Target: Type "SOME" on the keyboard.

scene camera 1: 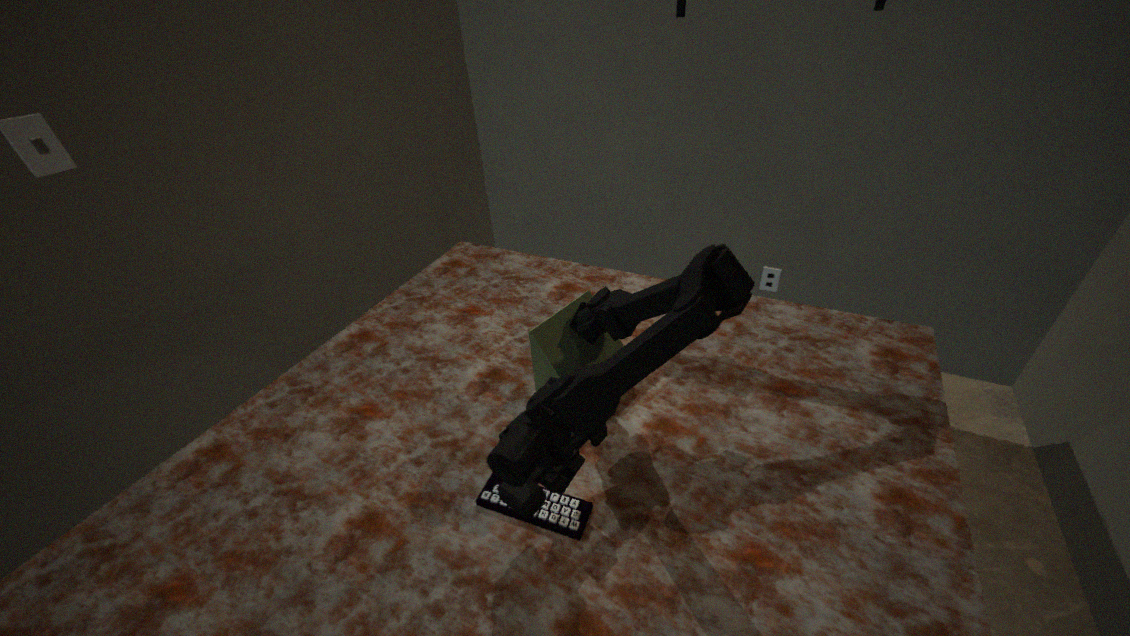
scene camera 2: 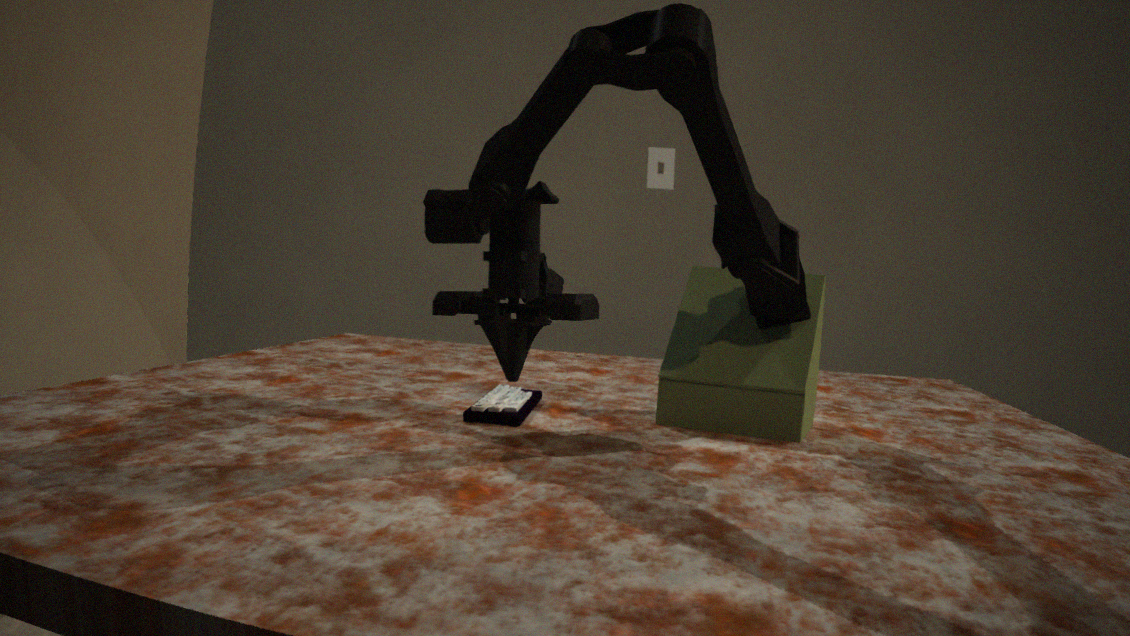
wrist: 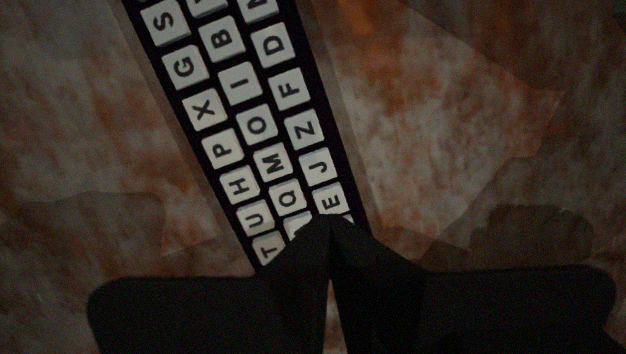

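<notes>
There is a black keyboard [scene camera 1: 567,515] in this scene. I see the keyboard [scene camera 2: 488,409] from scene camera 2 as well, and the wrist view gives me the keyboard [wrist: 237,83] too. My own gripper [scene camera 2: 512,381] is visible, and scene camera 1 also shows me the gripper [scene camera 1: 560,491], while in the wrist view I find the gripper [wrist: 326,225].
</notes>
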